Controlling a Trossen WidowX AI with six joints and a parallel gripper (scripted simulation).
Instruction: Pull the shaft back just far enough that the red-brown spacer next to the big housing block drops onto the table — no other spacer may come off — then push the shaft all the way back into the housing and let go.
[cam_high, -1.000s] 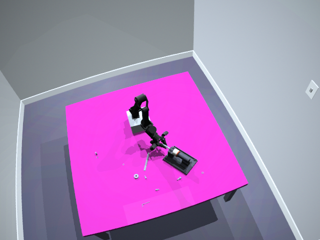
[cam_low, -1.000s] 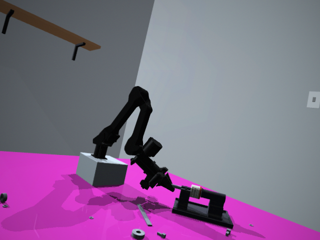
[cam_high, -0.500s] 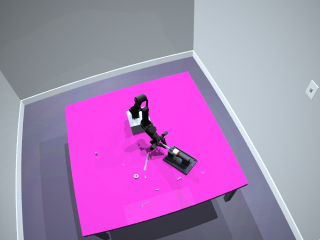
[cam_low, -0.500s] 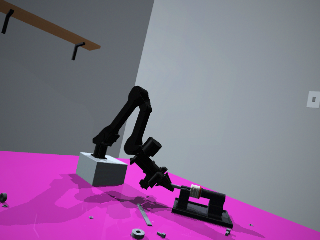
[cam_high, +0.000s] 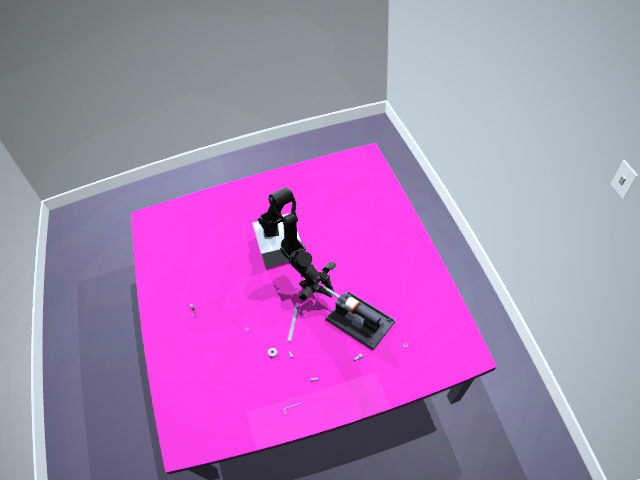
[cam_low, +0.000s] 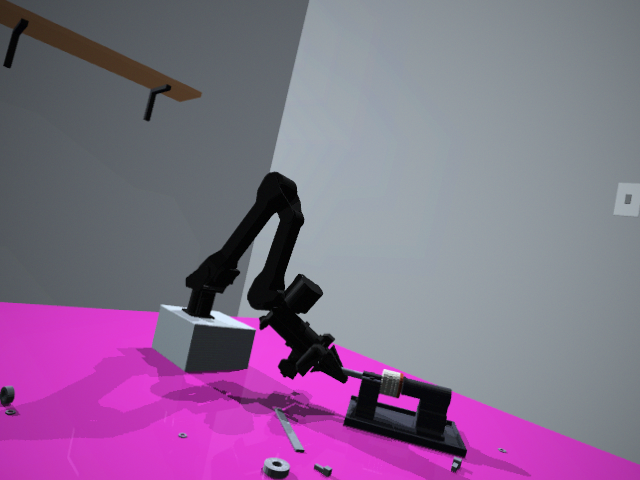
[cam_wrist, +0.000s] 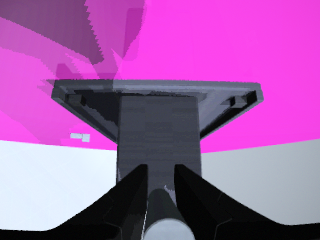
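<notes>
The grey shaft is 2 cm ahead of my gripper tip, 2 cm to the left of it and 2 cm above it. Also, from my gripper tip: grey flat bar 6 cm ahead, 17 cm to the right, 6 cm below; then white spacer 6 cm ahead, 6 cm to the left, 2 cm above; then red-brown spacer 8 cm ahead, 7 cm to the left, 2 cm above.
</notes>
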